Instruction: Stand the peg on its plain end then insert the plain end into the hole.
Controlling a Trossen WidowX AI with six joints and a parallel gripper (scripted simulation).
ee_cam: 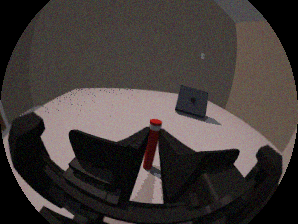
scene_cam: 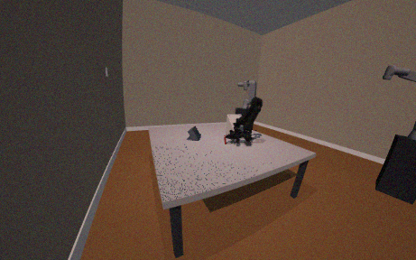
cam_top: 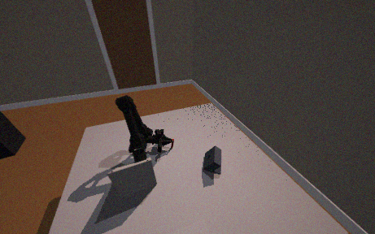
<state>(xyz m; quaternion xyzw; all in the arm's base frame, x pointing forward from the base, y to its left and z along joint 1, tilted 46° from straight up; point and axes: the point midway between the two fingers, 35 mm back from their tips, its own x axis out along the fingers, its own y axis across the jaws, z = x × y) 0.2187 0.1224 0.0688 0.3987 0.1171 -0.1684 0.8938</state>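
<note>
Right now the red peg is 1 cm below my gripper tip. The rest, counted from my gripper tip: sloped panel: 26 cm to the right, 18 cm ahead, 2 cm below.
</note>
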